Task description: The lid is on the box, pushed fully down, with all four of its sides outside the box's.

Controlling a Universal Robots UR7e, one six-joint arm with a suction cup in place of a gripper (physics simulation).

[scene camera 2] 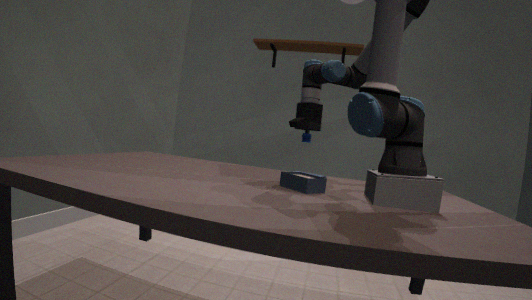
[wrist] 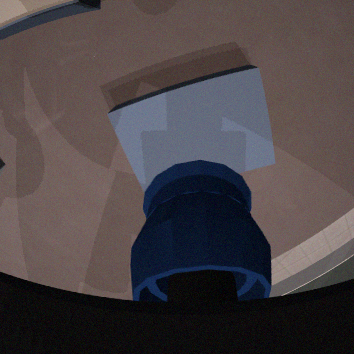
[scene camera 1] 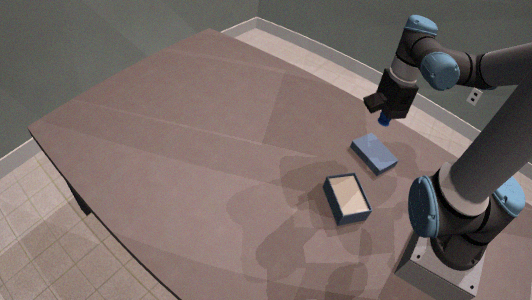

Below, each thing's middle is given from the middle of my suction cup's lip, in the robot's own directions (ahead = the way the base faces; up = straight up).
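From my suction cup, the blue-grey lid (scene camera 1: 369,148) is 15 cm below, 2 cm to the right and 1 cm behind. The blue-grey box (scene camera 1: 348,202) is 14 cm below my suction cup, 20 cm to the left of it and 2 cm behind it. Going by their middles, of the things named here the blue-grey lid is the nearest to my suction cup.
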